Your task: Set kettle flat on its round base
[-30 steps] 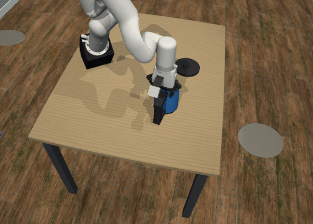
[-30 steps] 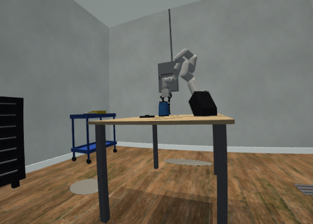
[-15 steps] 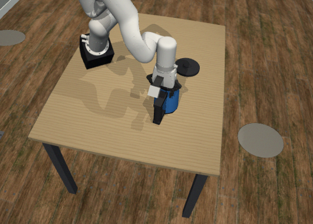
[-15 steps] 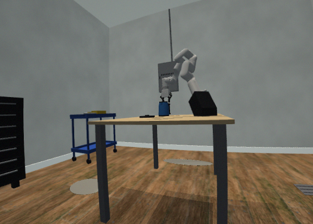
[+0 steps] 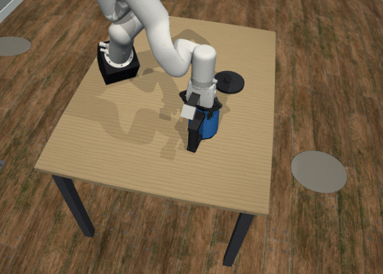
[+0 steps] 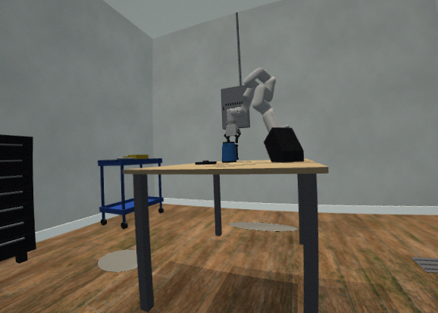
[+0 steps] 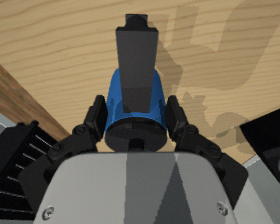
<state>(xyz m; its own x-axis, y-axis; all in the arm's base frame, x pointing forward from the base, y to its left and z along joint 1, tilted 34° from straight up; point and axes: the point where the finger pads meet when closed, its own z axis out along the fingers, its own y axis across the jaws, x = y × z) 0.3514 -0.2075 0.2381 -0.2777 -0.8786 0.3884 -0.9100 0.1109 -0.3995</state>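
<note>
Now: the blue kettle 8 cm below my hand, 3 cm to the left of it and 1 cm ahead of it. From my hand the other things lie so: round black base (36 cm to the left, 16 cm below, 13 cm ahead).
</note>
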